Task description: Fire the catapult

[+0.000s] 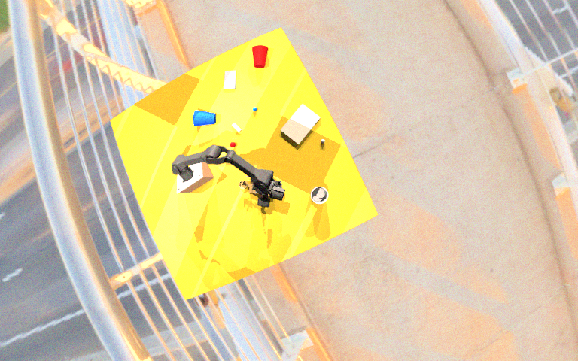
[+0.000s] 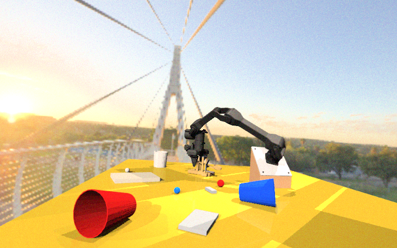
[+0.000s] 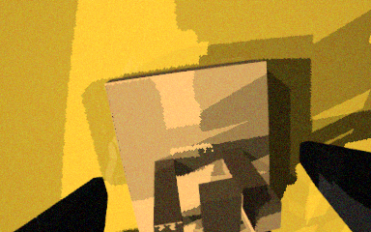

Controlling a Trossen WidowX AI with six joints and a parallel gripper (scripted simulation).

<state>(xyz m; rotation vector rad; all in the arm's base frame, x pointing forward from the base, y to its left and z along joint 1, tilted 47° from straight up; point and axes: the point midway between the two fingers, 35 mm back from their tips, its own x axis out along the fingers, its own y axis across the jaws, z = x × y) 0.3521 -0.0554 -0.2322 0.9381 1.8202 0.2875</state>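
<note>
My gripper tip is 300 mm to the right of the red ball, 100 mm past it and 30 mm above it. The rest, counted from my gripper tip: white mug (240 mm ahead, 130 mm to the right, 10 mm below); wooden catapult (60 mm behind, 50 mm to the left, 10 mm above); small grey block (390 mm to the left, 50 mm behind, 40 mm below).
</note>
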